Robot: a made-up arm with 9 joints.
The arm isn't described. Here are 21 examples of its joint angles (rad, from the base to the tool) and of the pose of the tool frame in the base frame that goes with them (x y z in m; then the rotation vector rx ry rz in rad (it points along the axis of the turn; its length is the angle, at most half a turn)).
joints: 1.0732 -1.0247 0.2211 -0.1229 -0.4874 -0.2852 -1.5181 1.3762 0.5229
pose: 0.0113 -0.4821 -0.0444 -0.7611 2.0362 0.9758
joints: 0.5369 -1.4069 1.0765 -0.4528 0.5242 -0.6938 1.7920 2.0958 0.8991
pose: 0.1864 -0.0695 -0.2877 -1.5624 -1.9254 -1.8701
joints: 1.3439 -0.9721 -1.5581 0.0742 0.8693 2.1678 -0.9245 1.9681 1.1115
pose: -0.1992 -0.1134 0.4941 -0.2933 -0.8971 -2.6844
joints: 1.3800 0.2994 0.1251 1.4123 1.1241 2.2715 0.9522 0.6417 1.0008
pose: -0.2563 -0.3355 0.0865 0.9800 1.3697 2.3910
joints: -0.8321 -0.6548 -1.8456 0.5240 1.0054 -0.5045 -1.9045 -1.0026 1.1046
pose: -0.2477 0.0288 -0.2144 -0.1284 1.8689 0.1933
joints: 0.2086 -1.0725 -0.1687 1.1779 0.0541 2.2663 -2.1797 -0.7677 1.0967
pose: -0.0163 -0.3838 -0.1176 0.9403 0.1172 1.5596
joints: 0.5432 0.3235 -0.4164 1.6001 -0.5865 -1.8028 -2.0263 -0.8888 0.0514
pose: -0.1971 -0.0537 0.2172 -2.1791 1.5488 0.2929
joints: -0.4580 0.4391 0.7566 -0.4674 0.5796 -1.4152 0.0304 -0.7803 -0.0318
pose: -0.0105 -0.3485 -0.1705 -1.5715 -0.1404 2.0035
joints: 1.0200 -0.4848 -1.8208 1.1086 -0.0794 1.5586 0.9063 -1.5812 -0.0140
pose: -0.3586 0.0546 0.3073 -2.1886 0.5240 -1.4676
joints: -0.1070 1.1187 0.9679 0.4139 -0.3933 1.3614 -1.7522 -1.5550 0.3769
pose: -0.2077 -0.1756 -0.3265 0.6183 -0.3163 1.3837
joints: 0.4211 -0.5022 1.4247 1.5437 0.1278 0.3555 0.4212 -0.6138 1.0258
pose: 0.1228 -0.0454 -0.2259 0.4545 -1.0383 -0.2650
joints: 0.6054 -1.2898 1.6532 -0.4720 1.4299 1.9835 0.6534 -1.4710 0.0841
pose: 0.2950 0.0914 -0.3208 -0.2892 -1.1139 0.6276
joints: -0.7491 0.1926 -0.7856 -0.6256 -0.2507 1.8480 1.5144 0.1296 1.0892
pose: -0.2931 0.2064 -0.1445 -1.3317 1.4721 -2.2945
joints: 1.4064 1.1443 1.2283 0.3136 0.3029 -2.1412 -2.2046 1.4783 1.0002
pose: -0.2992 -0.1955 0.1798 -2.2268 0.4625 0.7470
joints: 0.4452 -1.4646 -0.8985 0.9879 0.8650 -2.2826 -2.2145 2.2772 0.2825
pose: -0.1016 -0.4271 0.0722 -1.4512 -1.6118 -0.0962
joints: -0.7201 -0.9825 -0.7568 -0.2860 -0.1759 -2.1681 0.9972 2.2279 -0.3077
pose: -0.3176 -0.2734 -0.2226 1.5588 1.2935 0.6518
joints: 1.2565 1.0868 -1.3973 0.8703 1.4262 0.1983 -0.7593 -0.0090 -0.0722
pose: 0.1179 0.4157 0.1088 1.8988 -0.8959 1.1217
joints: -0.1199 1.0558 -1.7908 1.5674 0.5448 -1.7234 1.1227 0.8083 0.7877
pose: -0.0555 0.1092 0.1796 -1.1304 0.5228 -0.5029
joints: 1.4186 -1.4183 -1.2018 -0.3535 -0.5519 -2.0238 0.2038 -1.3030 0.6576
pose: -0.0223 -0.2790 0.3261 0.5226 -1.2754 1.8360
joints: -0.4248 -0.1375 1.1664 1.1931 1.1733 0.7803 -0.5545 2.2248 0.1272
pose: 0.3264 -0.2479 -0.0276 2.9647 -0.6314 -0.3401
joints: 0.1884 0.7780 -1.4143 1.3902 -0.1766 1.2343 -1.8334 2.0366 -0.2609
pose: -0.0474 0.1456 0.0248 -1.0124 1.0710 1.4296
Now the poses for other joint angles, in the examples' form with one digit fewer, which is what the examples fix.
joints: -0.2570 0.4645 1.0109 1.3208 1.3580 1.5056 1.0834 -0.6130 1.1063
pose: 0.139 -0.378 -0.186 -0.053 0.044 -3.039
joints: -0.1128 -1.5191 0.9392 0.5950 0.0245 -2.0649 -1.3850 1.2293 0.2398
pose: 0.264 -0.071 -0.009 -0.447 -1.457 2.356
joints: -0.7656 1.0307 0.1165 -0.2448 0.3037 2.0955 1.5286 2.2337 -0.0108
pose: -0.231 0.031 -0.348 0.625 2.361 0.966
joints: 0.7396 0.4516 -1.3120 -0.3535 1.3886 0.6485 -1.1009 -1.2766 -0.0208
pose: -0.031 0.254 0.439 -0.264 -2.579 0.935
